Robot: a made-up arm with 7 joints. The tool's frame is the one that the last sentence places.
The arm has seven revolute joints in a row. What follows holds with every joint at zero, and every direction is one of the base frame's.
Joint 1 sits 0.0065 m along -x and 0.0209 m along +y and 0.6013 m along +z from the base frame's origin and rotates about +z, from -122.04 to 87.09 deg.
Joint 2 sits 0.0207 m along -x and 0.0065 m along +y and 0.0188 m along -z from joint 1 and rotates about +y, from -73.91 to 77.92 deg.
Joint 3 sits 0.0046 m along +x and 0.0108 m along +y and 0.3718 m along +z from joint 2 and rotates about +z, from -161.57 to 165.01 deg.
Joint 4 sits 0.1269 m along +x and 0.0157 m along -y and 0.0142 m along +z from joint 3 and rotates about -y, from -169.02 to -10.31 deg.
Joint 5 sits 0.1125 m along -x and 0.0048 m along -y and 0.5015 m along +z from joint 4 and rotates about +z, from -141.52 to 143.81 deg.
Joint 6 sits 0.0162 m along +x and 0.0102 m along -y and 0.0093 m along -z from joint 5 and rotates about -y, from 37.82 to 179.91 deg.
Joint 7 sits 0.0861 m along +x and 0.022 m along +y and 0.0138 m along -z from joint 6 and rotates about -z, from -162.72 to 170.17 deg.
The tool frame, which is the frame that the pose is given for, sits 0.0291 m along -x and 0.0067 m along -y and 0.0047 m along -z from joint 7; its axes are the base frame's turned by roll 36.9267, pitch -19.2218 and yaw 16.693 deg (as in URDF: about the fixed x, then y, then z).
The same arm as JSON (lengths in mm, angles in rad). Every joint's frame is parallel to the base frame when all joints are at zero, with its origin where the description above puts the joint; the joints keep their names.
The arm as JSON. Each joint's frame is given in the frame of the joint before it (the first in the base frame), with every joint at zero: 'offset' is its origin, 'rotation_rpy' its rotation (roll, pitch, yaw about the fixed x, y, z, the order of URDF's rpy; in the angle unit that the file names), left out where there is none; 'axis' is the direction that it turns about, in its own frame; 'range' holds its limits. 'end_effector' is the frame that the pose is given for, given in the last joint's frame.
{"length_unit": "mm", "angle_unit": "rad", "chain": [
  {"id": "joint 1", "offset": [-6.5, 20.9, 601.3], "axis": "+z", "range": [-2.13, 1.52]},
  {"id": "joint 2", "offset": [-20.7, 6.5, -18.8], "axis": "+y", "range": [-1.29, 1.36]},
  {"id": "joint 3", "offset": [4.6, 10.8, 371.8], "axis": "+z", "range": [-2.8199, 2.88]},
  {"id": "joint 4", "offset": [126.9, -15.7, 14.2], "axis": "-y", "range": [-2.95, -0.1799]},
  {"id": "joint 5", "offset": [-112.5, -4.8, 501.5], "axis": "+z", "range": [-2.47, 2.51]},
  {"id": "joint 6", "offset": [16.2, -10.2, -9.3], "axis": "-y", "range": [0.6601, 3.14]},
  {"id": "joint 7", "offset": [86.1, 22.0, -13.8], "axis": "-z", "range": [-2.84, 2.97]}
], "end_effector": {"offset": [-29.1, -6.7, -4.7], "rotation_rpy": [0.6445, -0.3355, 0.2913]}}

